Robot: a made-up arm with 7 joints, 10 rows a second.
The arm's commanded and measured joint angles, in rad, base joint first. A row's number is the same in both.
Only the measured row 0 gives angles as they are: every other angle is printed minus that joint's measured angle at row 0.
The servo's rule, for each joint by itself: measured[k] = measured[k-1] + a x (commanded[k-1-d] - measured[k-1]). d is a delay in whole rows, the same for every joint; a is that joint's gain. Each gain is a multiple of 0.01, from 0.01 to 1. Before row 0 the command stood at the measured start. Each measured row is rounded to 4 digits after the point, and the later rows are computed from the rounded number. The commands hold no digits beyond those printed.
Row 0, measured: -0.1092, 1.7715, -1.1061, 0.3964, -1.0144, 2.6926, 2.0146
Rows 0 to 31, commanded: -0.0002, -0.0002, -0.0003, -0.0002, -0.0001, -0.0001, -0.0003; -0.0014, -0.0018, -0.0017, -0.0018, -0.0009, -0.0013, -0.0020; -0.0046, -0.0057, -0.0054, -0.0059, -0.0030, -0.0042, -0.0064; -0.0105, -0.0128, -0.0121, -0.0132, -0.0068, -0.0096, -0.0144; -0.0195, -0.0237, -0.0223, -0.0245, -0.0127, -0.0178, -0.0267; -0.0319, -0.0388, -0.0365, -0.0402, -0.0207, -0.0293, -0.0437; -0.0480, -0.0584, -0.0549, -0.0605, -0.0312, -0.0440, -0.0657; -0.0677, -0.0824, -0.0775, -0.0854, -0.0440, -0.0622, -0.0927; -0.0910, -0.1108, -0.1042, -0.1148, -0.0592, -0.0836, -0.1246; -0.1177, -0.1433, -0.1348, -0.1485, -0.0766, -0.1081, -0.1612; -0.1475, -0.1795, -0.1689, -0.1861, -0.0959, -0.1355, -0.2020; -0.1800, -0.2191, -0.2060, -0.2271, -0.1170, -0.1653, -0.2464; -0.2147, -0.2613, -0.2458, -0.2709, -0.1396, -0.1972, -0.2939; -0.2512, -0.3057, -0.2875, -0.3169, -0.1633, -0.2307, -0.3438; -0.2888, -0.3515, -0.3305, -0.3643, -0.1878, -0.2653, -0.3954; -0.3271, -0.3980, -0.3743, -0.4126, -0.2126, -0.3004, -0.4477; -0.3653, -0.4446, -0.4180, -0.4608, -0.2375, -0.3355, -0.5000; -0.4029, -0.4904, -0.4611, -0.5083, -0.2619, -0.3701, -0.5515; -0.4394, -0.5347, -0.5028, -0.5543, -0.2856, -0.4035, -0.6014; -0.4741, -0.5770, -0.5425, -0.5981, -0.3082, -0.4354, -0.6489; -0.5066, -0.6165, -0.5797, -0.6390, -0.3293, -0.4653, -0.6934; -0.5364, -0.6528, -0.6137, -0.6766, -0.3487, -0.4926, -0.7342; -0.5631, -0.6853, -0.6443, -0.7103, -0.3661, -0.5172, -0.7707; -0.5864, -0.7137, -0.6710, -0.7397, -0.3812, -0.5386, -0.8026; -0.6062, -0.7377, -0.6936, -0.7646, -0.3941, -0.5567, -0.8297; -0.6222, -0.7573, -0.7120, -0.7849, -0.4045, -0.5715, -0.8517; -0.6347, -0.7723, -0.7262, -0.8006, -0.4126, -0.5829, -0.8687; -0.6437, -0.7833, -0.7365, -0.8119, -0.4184, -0.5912, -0.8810; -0.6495, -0.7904, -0.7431, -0.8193, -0.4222, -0.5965, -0.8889; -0.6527, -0.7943, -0.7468, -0.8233, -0.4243, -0.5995, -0.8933; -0.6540, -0.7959, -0.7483, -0.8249, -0.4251, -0.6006, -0.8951; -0.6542, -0.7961, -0.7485, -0.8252, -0.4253, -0.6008, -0.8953
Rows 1 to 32, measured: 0.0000, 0.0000, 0.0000, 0.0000, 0.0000, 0.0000, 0.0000; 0.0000, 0.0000, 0.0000, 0.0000, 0.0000, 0.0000, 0.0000; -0.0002, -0.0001, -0.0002, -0.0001, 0.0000, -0.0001, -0.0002; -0.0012, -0.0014, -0.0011, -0.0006, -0.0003, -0.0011, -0.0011; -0.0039, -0.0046, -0.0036, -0.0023, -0.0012, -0.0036, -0.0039; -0.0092, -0.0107, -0.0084, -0.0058, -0.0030, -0.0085, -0.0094; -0.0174, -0.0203, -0.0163, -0.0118, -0.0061, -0.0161, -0.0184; -0.0290, -0.0340, -0.0278, -0.0209, -0.0108, -0.0269, -0.0316; -0.0442, -0.0521, -0.0432, -0.0336, -0.0173, -0.0409, -0.0493; -0.0630, -0.0745, -0.0628, -0.0502, -0.0258, -0.0584, -0.0719; -0.0854, -0.1014, -0.0864, -0.0709, -0.0365, -0.0791, -0.0993; -0.1112, -0.1324, -0.1140, -0.0957, -0.0493, -0.1029, -0.1315; -0.1402, -0.1673, -0.1453, -0.1246, -0.0642, -0.1296, -0.1682; -0.1720, -0.2056, -0.1799, -0.1574, -0.0811, -0.1589, -0.2089; -0.2062, -0.2468, -0.2175, -0.1937, -0.0998, -0.1903, -0.2531; -0.2422, -0.2904, -0.2574, -0.2331, -0.1201, -0.2234, -0.3003; -0.2795, -0.3356, -0.2991, -0.2751, -0.1418, -0.2578, -0.3498; -0.3176, -0.3818, -0.3420, -0.3191, -0.1645, -0.2927, -0.4007; -0.3558, -0.4283, -0.3853, -0.3644, -0.1879, -0.3278, -0.4523; -0.3935, -0.4743, -0.4285, -0.4104, -0.2116, -0.3625, -0.5039; -0.4302, -0.5190, -0.4709, -0.4564, -0.2353, -0.3961, -0.5546; -0.4653, -0.5619, -0.5117, -0.5017, -0.2586, -0.4283, -0.6036; -0.4983, -0.6023, -0.5505, -0.5456, -0.2812, -0.4586, -0.6503; -0.5288, -0.6397, -0.5865, -0.5875, -0.3028, -0.4865, -0.6939; -0.5562, -0.6734, -0.6194, -0.6268, -0.3231, -0.5117, -0.7338; -0.5804, -0.7032, -0.6488, -0.6629, -0.3417, -0.5338, -0.7696; -0.6010, -0.7287, -0.6743, -0.6954, -0.3585, -0.5526, -0.8009; -0.6180, -0.7499, -0.6958, -0.7240, -0.3732, -0.5681, -0.8273; -0.6314, -0.7665, -0.7131, -0.7485, -0.3858, -0.5802, -0.8488; -0.6412, -0.7789, -0.7264, -0.7688, -0.3962, -0.5892, -0.8655; -0.6478, -0.7874, -0.7359, -0.7850, -0.4045, -0.5952, -0.8777; -0.6517, -0.7925, -0.7421, -0.7973, -0.4108, -0.5987, -0.8858
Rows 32 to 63, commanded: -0.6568, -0.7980, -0.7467, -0.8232, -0.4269, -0.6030, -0.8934; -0.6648, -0.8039, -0.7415, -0.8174, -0.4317, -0.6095, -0.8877; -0.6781, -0.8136, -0.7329, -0.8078, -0.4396, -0.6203, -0.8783; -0.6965, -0.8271, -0.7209, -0.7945, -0.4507, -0.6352, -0.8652; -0.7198, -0.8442, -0.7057, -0.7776, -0.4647, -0.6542, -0.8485; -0.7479, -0.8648, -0.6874, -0.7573, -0.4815, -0.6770, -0.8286; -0.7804, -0.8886, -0.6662, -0.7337, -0.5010, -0.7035, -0.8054; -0.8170, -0.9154, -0.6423, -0.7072, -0.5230, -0.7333, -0.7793; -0.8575, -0.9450, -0.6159, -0.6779, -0.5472, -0.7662, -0.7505; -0.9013, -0.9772, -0.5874, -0.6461, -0.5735, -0.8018, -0.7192; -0.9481, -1.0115, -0.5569, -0.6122, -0.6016, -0.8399, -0.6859; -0.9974, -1.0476, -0.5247, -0.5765, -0.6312, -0.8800, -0.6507; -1.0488, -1.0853, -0.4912, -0.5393, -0.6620, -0.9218, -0.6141; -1.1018, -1.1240, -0.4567, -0.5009, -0.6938, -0.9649, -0.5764; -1.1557, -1.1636, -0.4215, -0.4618, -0.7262, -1.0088, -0.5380; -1.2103, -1.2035, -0.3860, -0.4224, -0.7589, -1.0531, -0.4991; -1.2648, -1.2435, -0.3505, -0.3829, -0.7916, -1.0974, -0.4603; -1.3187, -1.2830, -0.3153, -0.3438, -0.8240, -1.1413, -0.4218; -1.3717, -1.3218, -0.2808, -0.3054, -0.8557, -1.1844, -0.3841; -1.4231, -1.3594, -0.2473, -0.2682, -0.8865, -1.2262, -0.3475; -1.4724, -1.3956, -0.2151, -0.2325, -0.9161, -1.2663, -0.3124; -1.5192, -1.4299, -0.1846, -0.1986, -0.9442, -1.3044, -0.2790; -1.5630, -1.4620, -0.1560, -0.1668, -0.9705, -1.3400, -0.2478; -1.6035, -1.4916, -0.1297, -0.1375, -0.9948, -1.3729, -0.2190; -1.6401, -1.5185, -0.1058, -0.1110, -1.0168, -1.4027, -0.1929; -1.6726, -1.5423, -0.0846, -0.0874, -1.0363, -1.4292, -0.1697; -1.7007, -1.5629, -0.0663, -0.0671, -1.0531, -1.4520, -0.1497; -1.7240, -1.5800, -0.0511, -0.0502, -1.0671, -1.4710, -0.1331; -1.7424, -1.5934, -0.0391, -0.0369, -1.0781, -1.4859, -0.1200; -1.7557, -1.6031, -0.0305, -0.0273, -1.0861, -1.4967, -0.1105; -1.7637, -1.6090, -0.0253, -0.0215, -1.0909, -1.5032, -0.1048; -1.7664, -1.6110, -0.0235, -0.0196, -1.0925, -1.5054, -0.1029
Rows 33 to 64, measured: -0.6535, -0.7950, -0.7456, -0.8061, -0.4154, -0.6003, -0.8906; -0.6541, -0.7958, -0.7473, -0.8122, -0.4186, -0.6007, -0.8930; -0.6563, -0.7974, -0.7470, -0.8157, -0.4213, -0.6026, -0.8932; -0.6631, -0.8022, -0.7439, -0.8162, -0.4246, -0.6083, -0.8903; -0.6751, -0.8106, -0.7376, -0.8135, -0.4294, -0.6181, -0.8841; -0.6922, -0.8228, -0.7281, -0.8074, -0.4362, -0.6321, -0.8743; -0.7143, -0.8386, -0.7153, -0.7979, -0.4453, -0.6502, -0.8609; -0.7412, -0.8580, -0.6994, -0.7849, -0.4569, -0.6722, -0.8441; -0.7726, -0.8806, -0.6805, -0.7685, -0.4710, -0.6979, -0.8240; -0.8081, -0.9064, -0.6587, -0.7489, -0.4876, -0.7269, -0.8008; -0.8476, -0.9350, -0.6343, -0.7262, -0.5067, -0.7591, -0.7746; -0.8906, -0.9662, -0.6076, -0.7006, -0.5281, -0.7941, -0.7458; -0.9366, -0.9997, -0.5787, -0.6723, -0.5516, -0.8317, -0.7147; -0.9852, -1.0351, -0.5479, -0.6416, -0.5771, -0.8713, -0.6814; -1.0361, -1.0722, -0.5156, -0.6089, -0.6043, -0.9127, -0.6464; -1.0887, -1.1105, -0.4820, -0.5743, -0.6329, -0.9555, -0.6100; -1.1423, -1.1498, -0.4475, -0.5383, -0.6628, -0.9992, -0.5726; -1.1967, -1.1895, -0.4124, -0.5012, -0.6936, -1.0434, -0.5344; -1.2512, -1.2295, -0.3771, -0.4633, -0.7250, -1.0877, -0.4959; -1.3052, -1.2691, -0.3419, -0.4251, -0.7567, -1.1317, -0.4574; -1.3584, -1.3081, -0.3071, -0.3868, -0.7884, -1.1749, -0.4193; -1.4102, -1.3461, -0.2730, -0.3488, -0.8198, -1.2170, -0.3820; -1.4600, -1.3827, -0.2400, -0.3116, -0.8506, -1.2574, -0.3458; -1.5074, -1.4176, -0.2084, -0.2754, -0.8806, -1.2959, -0.3111; -1.5519, -1.4505, -0.1785, -0.2406, -0.9094, -1.3321, -0.2782; -1.5932, -1.4809, -0.1507, -0.2076, -0.9367, -1.3656, -0.2474; -1.6307, -1.5087, -0.1251, -0.1767, -0.9623, -1.3960, -0.2191; -1.6642, -1.5336, -0.1020, -0.1481, -0.9860, -1.4232, -0.1934; -1.6934, -1.5553, -0.0817, -0.1222, -1.0075, -1.4468, -0.1707; -1.7179, -1.5736, -0.0643, -0.0992, -1.0266, -1.4666, -0.1511; -1.7375, -1.5883, -0.0499, -0.0793, -1.0431, -1.4824, -0.1349; -1.7521, -1.5993, -0.0388, -0.0627, -1.0569, -1.4941, -0.1222
